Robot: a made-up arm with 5 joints. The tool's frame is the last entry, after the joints.
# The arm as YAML. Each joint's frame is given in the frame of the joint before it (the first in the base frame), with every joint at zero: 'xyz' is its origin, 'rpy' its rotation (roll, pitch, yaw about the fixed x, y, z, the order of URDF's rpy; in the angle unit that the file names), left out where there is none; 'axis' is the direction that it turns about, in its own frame. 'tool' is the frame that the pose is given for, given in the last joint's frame.
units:
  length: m
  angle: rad
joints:
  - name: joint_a
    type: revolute
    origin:
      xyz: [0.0, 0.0, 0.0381]
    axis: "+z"
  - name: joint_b
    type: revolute
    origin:
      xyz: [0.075, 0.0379, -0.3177]
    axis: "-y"
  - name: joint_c
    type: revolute
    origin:
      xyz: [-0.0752, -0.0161, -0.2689]
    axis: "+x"
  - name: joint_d
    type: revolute
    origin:
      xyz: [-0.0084, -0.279, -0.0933]
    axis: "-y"
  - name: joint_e
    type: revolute
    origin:
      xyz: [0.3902, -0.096, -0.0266]
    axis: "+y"
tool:
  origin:
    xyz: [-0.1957, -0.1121, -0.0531]
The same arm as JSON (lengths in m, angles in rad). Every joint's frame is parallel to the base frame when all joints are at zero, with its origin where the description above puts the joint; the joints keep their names.
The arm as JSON. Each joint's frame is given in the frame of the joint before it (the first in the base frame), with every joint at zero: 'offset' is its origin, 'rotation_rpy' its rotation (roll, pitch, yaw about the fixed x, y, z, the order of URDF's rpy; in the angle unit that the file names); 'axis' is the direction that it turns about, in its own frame. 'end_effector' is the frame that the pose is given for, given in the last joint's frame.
{"length_unit": "m", "angle_unit": "rad", "chain": [
  {"id": "joint_a", "offset": [0.0, 0.0, 0.0381], "rotation_rpy": [0.0, 0.0, 0.0], "axis": [0.0, 0.0, 1.0]},
  {"id": "joint_b", "offset": [0.075, 0.0379, -0.3177], "rotation_rpy": [0.0, 0.0, 0.0], "axis": [0.0, -1.0, 0.0]},
  {"id": "joint_c", "offset": [-0.0752, -0.0161, -0.2689], "rotation_rpy": [0.0, 0.0, 0.0], "axis": [1.0, 0.0, 0.0]},
  {"id": "joint_d", "offset": [-0.0084, -0.279, -0.0933], "rotation_rpy": [0.0, 0.0, 0.0], "axis": [0.0, -1.0, 0.0]},
  {"id": "joint_e", "offset": [0.3902, -0.096, -0.0266], "rotation_rpy": [0.0, 0.0, 0.0], "axis": [0.0, 1.0, 0.0]}
], "end_effector": {"offset": [-0.1957, -0.1121, -0.0531], "rotation_rpy": [0.0, 0.0, 0.0]}}

